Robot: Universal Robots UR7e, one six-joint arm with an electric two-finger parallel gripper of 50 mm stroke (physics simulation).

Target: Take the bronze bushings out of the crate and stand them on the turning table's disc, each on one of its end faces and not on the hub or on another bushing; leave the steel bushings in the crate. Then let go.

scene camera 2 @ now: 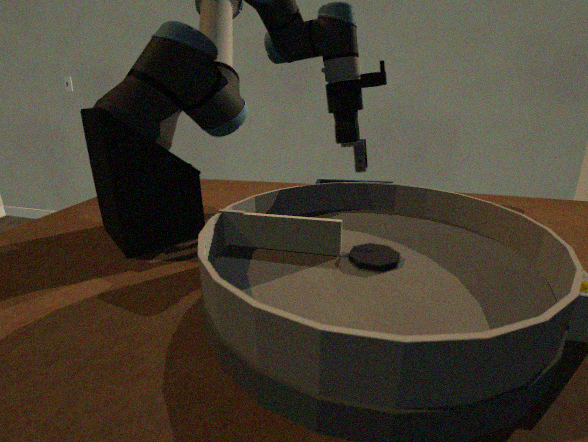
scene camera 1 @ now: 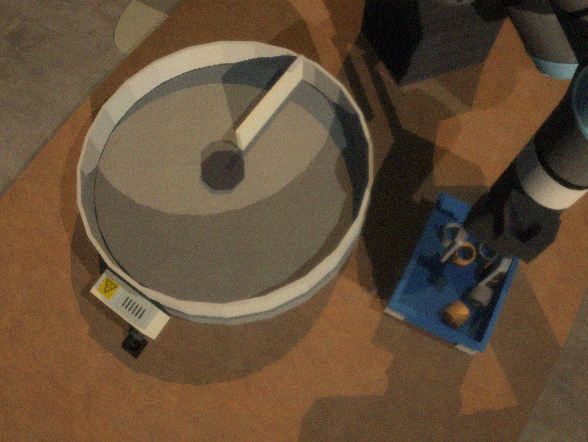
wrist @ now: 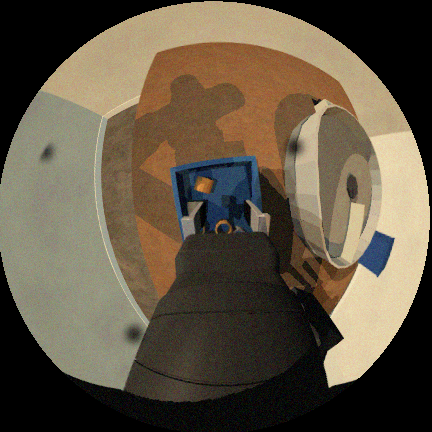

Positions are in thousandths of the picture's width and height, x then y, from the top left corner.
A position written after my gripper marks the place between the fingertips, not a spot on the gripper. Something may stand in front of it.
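My gripper (scene camera 2: 615, 383), visible also in the wrist view (wrist: 520, 483). Blue crate (scene camera 1: 729, 648), likewise in the wrist view (wrist: 545, 416).
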